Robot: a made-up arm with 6 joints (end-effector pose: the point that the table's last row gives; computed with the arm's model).
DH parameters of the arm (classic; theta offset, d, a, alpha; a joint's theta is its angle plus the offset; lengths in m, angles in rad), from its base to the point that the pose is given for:
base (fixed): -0.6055 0 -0.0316 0
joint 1: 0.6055 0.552 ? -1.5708
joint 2: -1.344 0 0.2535 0
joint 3: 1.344 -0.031 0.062 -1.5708
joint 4: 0 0.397 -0.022 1.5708
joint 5: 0 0.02 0.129 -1.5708
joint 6: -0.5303 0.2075 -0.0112 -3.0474
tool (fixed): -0.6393 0.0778 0 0
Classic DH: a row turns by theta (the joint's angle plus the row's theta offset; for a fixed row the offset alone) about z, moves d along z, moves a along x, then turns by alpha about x.
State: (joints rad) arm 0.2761 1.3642 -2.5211 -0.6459 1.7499 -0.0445
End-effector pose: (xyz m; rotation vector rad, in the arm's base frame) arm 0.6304 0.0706 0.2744 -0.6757 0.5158 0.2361
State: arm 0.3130 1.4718 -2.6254 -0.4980 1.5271 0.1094
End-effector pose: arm 0.6431 0.1364 0.2423 -0.4984 0.2863 0.1810
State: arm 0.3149 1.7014 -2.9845 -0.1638 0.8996 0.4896
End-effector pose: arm 0.7035 0.2270 0.3114 0.1173 -0.3601 -0.1867
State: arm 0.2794 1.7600 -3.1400 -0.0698 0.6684 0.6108
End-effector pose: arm 0.7228 0.2139 0.3907 0.3706 -0.6180 -0.3507
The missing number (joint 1, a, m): -0.029
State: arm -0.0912 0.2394 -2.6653 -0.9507 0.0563 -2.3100
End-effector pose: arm 0.3337 0.0596 1.2529 -2.8191 0.2102 1.0102
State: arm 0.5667 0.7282 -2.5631 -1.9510 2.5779 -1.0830
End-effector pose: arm 0.5105 0.0906 0.9183 -1.2856 0.7801 -0.0412
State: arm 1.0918 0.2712 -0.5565 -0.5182 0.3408 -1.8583
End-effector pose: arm 0.1237 0.3458 0.2623 0.2889 -0.2537 -2.9257
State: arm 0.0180 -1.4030 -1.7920 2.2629 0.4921 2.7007
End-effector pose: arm -0.3863 -0.0643 1.2177 1.5456 2.2221 -0.1759
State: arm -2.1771 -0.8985 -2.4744 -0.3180 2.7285 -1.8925
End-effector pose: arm -0.0162 0.1685 1.1081 -0.4931 0.3105 -0.7270
